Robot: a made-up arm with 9 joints. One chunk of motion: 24 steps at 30 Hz.
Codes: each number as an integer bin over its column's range. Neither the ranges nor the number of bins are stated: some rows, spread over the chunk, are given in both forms.
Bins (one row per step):
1: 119 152 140 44 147 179
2: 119 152 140 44 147 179
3: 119 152 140 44 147 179
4: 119 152 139 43 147 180
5: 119 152 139 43 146 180
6: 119 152 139 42 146 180
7: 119 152 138 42 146 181
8: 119 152 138 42 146 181
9: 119 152 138 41 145 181
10: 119 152 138 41 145 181
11: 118 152 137 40 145 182
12: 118 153 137 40 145 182
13: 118 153 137 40 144 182
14: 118 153 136 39 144 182
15: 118 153 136 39 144 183
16: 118 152 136 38 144 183
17: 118 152 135 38 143 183
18: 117 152 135 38 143 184
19: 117 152 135 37 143 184
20: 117 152 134 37 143 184
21: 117 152 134 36 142 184
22: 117 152 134 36 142 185
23: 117 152 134 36 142 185
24: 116 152 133 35 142 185
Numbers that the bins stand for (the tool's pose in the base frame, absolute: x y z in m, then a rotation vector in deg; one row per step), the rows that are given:
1: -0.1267 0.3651 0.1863 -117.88 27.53 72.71
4: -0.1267 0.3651 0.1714 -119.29 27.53 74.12
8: -0.1267 0.3651 0.1565 -120.71 26.12 75.53
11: -0.1416 0.3651 0.1416 -123.53 24.71 76.94
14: -0.1416 0.3800 0.1267 -124.94 23.29 76.94
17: -0.1416 0.3651 0.1118 -126.35 21.88 78.35
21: -0.1565 0.3651 0.0969 -129.18 20.47 79.76
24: -0.1714 0.3651 0.0820 -130.59 20.47 81.18
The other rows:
2: -0.1267 0.3651 0.1863 -117.88 27.53 72.71
3: -0.1267 0.3651 0.1863 -117.88 27.53 72.71
5: -0.1267 0.3651 0.1714 -119.29 26.12 74.12
6: -0.1267 0.3651 0.1714 -120.71 26.12 74.12
7: -0.1267 0.3651 0.1565 -120.71 26.12 75.53
9: -0.1267 0.3651 0.1565 -122.12 24.71 75.53
10: -0.1267 0.3651 0.1565 -122.12 24.71 75.53
12: -0.1416 0.3800 0.1416 -123.53 24.71 76.94
13: -0.1416 0.3800 0.1416 -123.53 23.29 76.94
15: -0.1416 0.3800 0.1267 -124.94 23.29 78.35
16: -0.1416 0.3651 0.1267 -126.35 23.29 78.35
18: -0.1565 0.3651 0.1118 -126.35 21.88 79.76
19: -0.1565 0.3651 0.1118 -127.76 21.88 79.76
20: -0.1565 0.3651 0.0969 -127.76 21.88 79.76
22: -0.1565 0.3651 0.0969 -129.18 20.47 81.18
23: -0.1565 0.3651 0.0969 -129.18 20.47 81.18

